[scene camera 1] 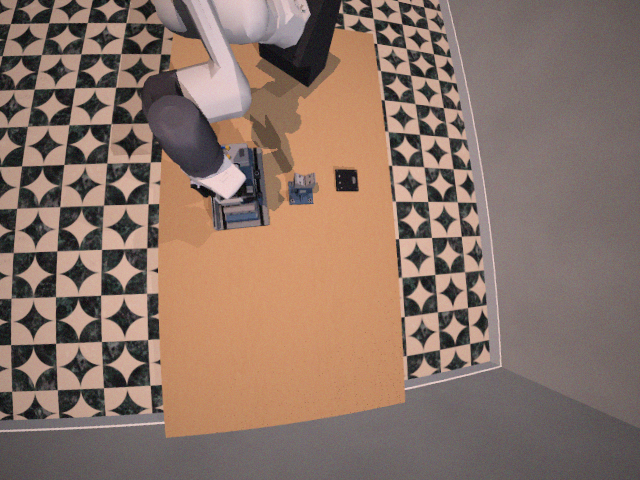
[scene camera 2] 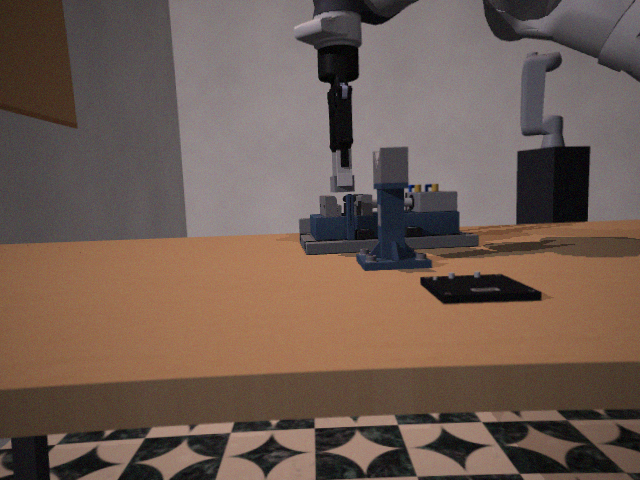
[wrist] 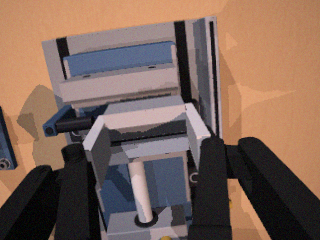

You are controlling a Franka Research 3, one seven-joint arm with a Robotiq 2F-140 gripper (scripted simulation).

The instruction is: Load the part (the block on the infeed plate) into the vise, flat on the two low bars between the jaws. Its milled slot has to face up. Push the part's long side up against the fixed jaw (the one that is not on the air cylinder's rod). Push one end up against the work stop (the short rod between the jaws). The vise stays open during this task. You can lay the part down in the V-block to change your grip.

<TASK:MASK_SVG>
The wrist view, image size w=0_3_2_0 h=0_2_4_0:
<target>my gripper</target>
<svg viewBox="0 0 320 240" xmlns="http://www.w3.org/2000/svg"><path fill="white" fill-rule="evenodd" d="M103 115L98 116L83 143L69 144L61 149L64 168L52 171L50 165L39 165L32 169L0 208L0 240L48 240L54 226L54 240L102 240L96 191L102 190L112 155L109 132L106 130ZM185 104L188 144L198 170L192 225L189 225L187 240L232 240L227 177L228 179L238 179L241 188L271 240L320 240L320 199L260 139L244 137L238 140L238 145L224 144L224 140L216 137L211 127L203 123L193 104Z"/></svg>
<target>part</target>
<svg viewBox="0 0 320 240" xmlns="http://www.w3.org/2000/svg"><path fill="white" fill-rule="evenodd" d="M181 96L174 95L109 104L103 114L106 130L109 132L112 159L118 160L189 150L185 104Z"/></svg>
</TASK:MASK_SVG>
